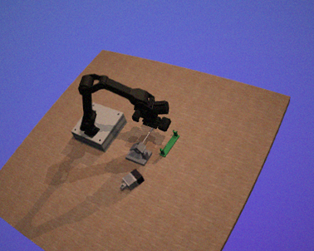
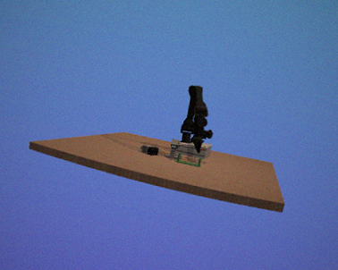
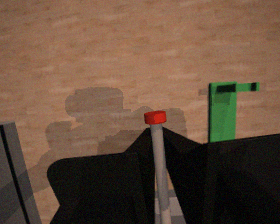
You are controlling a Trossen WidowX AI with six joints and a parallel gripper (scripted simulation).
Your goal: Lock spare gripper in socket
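My gripper tip is now 9 cm short of the green rack, 4 cm above it and 2 cm to the left of it. The rest, counted from my gripper tip: spare gripper: 29 cm to the right, 7 cm ahead, 4 cm below; grey mount: 14 cm to the right, 1 cm below, 1 cm ahead.
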